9 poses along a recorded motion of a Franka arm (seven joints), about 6.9 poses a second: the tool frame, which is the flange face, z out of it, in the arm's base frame.
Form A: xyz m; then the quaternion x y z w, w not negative.
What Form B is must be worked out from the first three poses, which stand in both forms.
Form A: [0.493, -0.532, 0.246, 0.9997, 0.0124, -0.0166, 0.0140]
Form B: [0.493, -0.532, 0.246, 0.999, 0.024, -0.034, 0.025, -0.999, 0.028]
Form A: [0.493, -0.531, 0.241, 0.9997, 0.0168, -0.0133, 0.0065]
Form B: [0.493, -0.531, 0.241, 0.999, 0.033, -0.027, 0.034, -0.999, 0.013]
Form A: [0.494, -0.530, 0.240, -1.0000, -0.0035, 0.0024, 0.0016]
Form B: [0.494, -0.530, 0.240, 1.000, 0.007, -0.005, 0.007, -1.000, -0.003]
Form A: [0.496, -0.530, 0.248, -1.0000, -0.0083, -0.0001, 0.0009]
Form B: [0.496, -0.530, 0.248, 1.000, 0.017, 0.000, 0.017, -1.000, -0.002]
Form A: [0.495, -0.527, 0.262, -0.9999, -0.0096, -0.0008, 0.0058]
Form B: [0.495, -0.527, 0.262, 1.000, 0.019, 0.002, 0.019, -1.000, -0.012]
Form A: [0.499, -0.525, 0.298, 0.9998, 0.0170, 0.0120, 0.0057]
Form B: [0.499, -0.525, 0.298, 0.999, 0.034, 0.024, 0.034, -0.999, 0.012]
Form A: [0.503, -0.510, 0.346, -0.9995, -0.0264, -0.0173, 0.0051]
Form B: [0.503, -0.510, 0.346, 0.998, 0.053, 0.035, 0.053, -0.999, -0.009]
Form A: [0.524, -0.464, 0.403, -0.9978, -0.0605, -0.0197, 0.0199]
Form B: [0.524, -0.464, 0.403, 0.992, 0.120, 0.042, 0.122, -0.992, -0.037]
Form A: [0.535, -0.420, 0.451, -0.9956, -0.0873, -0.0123, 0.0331]
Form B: [0.535, -0.420, 0.451, 0.984, 0.173, 0.030, 0.175, -0.983, -0.064]
